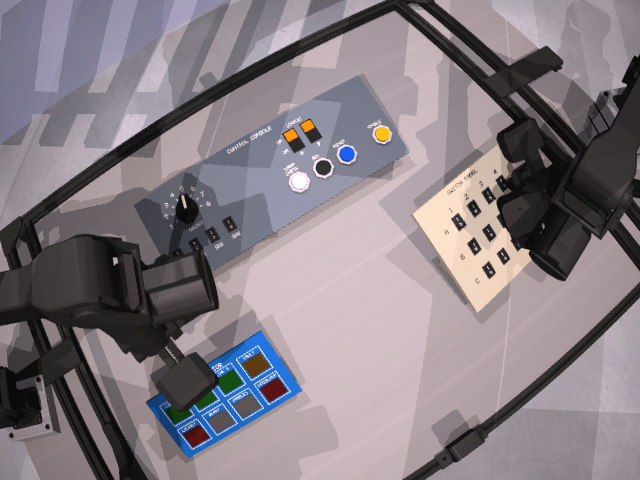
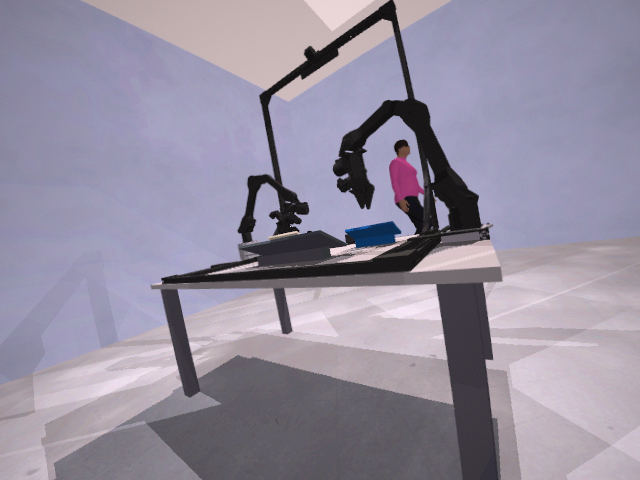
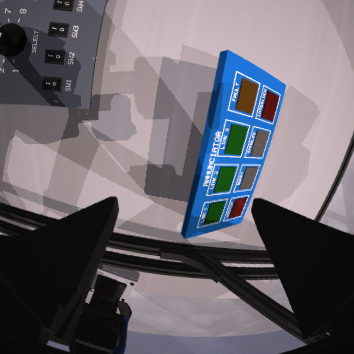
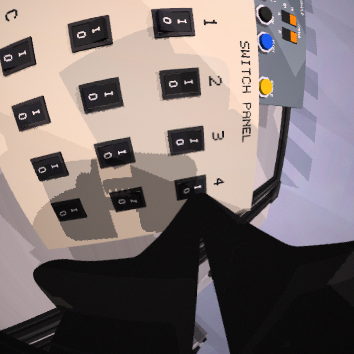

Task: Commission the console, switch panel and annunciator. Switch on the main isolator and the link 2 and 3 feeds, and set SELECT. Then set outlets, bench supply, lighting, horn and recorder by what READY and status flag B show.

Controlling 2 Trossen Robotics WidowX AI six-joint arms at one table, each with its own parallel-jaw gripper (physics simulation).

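Places are measured from the left arm's base along level axes (x ahead, y down, z left), in centimetres.
Pixels of known places: left gripper, fingertip midpoint: (image 1: 172, 352) (image 2: 365, 209) (image 3: 185, 204); right gripper, fingertip midpoint: (image 1: 507, 182) (image 4: 197, 199); left arm's base at its link origin: (image 1: 25, 408) (image 2: 466, 228) (image 3: 109, 286); right arm's base at its link origin: (image 2: 247, 242).
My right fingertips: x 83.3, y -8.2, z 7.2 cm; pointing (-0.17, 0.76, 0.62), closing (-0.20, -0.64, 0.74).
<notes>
For each thing: its middle in the pictures, then the offset to it from my right fingertips. "pt": a spot on its surface instead.
- grey console at a spot on its surface: (image 1: 258, 175) pt dz +15.9, dx -33.0, dy +4.0 cm
- black SELECT knob at the middle of its body: (image 1: 186, 209) (image 3: 6, 37) dz +13.7, dx -44.7, dy +2.6 cm
- Status flag A at a spot on its surface: (image 1: 290, 135) pt dz +20.1, dx -26.6, dy +2.8 cm
- status flag B at a spot on its surface: (image 1: 307, 125) pt dz +20.9, dx -23.6, dy +2.8 cm
- blue annunciator at the middle of its body: (image 3: 222, 152) (image 1: 222, 393) (image 2: 372, 237) dz -13.1, dx -47.7, dy +7.6 cm
- READY tile at a spot on its surface: (image 3: 246, 178) pt dz -17.0, dx -49.0, dy +6.0 cm
- switch A4 at a spot on its surface: (image 4: 191, 188) pt dz +0.8, dx -0.2, dy +1.4 cm
- cream switch panel at the middle of its body: (image 4: 123, 106) (image 1: 478, 226) dz -2.4, dx -5.0, dy +6.5 cm
- console's white button at the middle of its body: (image 1: 299, 181) dz +13.1, dx -27.6, dy +5.0 cm
- black button at the middle of its body: (image 1: 323, 167) (image 4: 264, 13) dz +14.1, dx -23.5, dy +5.0 cm
- blue button at the middle of its body: (image 1: 347, 154) (image 4: 265, 41) dz +15.1, dx -19.4, dy +5.0 cm
- yellow button at the middle of its body: (image 1: 382, 134) (image 4: 264, 86) dz +16.7, dx -13.0, dy +5.0 cm
The grey console (image 1: 258, 175) (image 2: 297, 248) has a black SELECT knob (image 1: 186, 208) (image 3: 11, 40) pointing near 5. Status flag A (image 1: 290, 135) and status flag B (image 1: 307, 125) both show orange in their upper halves. On the blue annunciator (image 1: 261, 338) (image 2: 372, 235) (image 3: 227, 65), the READY tile (image 3: 246, 178) is grey. My left gripper (image 2: 366, 206) (image 3: 185, 204) is open and empty above the annunciator. My right gripper (image 2: 285, 230) (image 4: 197, 199) is shut and empty, its tips at switch A4 (image 4: 191, 188) on the cream switch panel (image 1: 444, 248) (image 4: 230, 110); contact is unclear.
The console's white button (image 1: 299, 181), black button (image 1: 323, 167), blue button (image 1: 346, 153) and yellow button (image 1: 382, 134) lie toward its right end. A black frame (image 1: 217, 98) edges the table. My left arm hides part of the console's switch row. A person (image 2: 404, 178) stands behind the table.
</notes>
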